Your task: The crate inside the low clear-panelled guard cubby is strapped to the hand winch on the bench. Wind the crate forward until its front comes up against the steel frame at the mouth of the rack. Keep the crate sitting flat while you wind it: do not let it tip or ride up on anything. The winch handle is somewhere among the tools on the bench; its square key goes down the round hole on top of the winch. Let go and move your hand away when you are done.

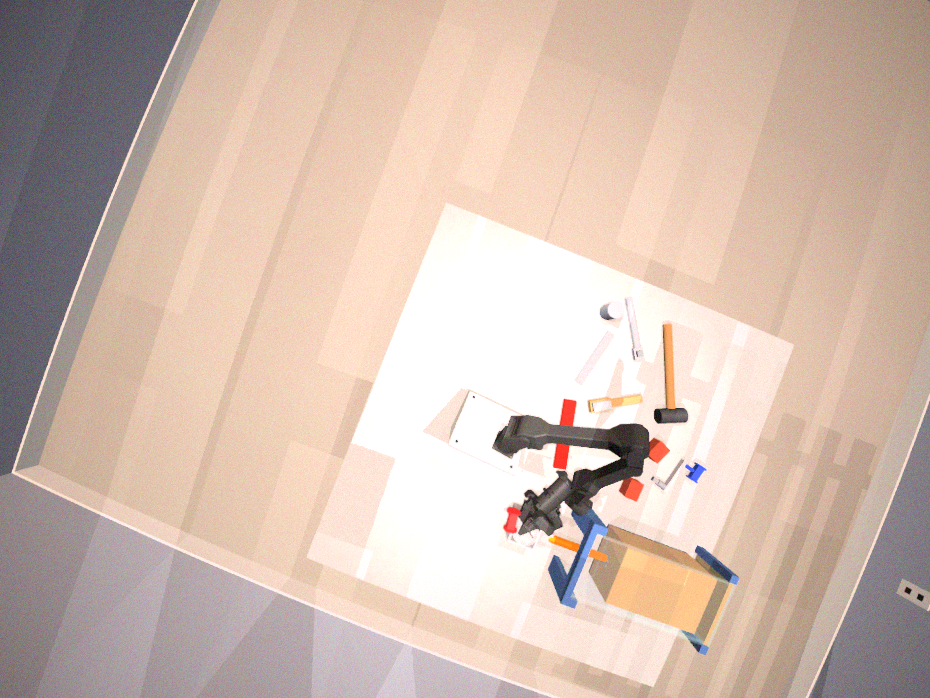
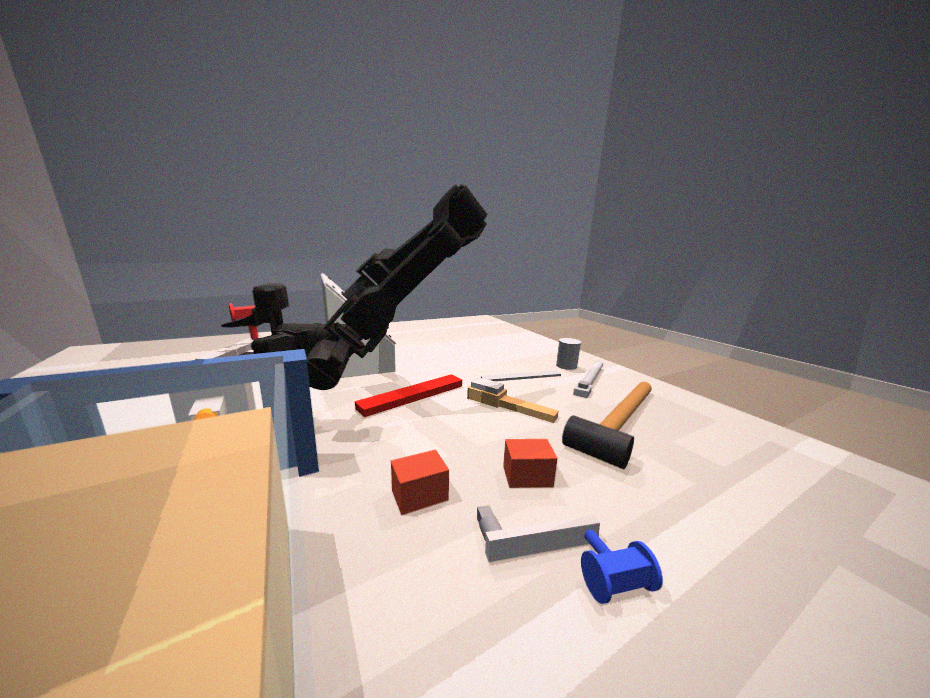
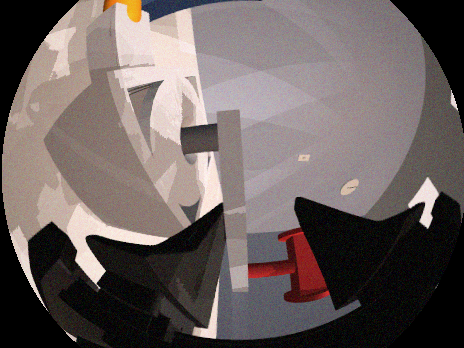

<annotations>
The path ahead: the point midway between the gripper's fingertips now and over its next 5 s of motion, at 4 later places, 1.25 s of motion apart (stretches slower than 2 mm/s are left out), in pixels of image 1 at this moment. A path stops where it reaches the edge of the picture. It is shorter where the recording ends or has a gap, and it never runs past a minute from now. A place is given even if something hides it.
The gripper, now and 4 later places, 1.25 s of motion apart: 517, 529; 551, 519; 533, 536; 526, 520; 527, 520
</annotations>
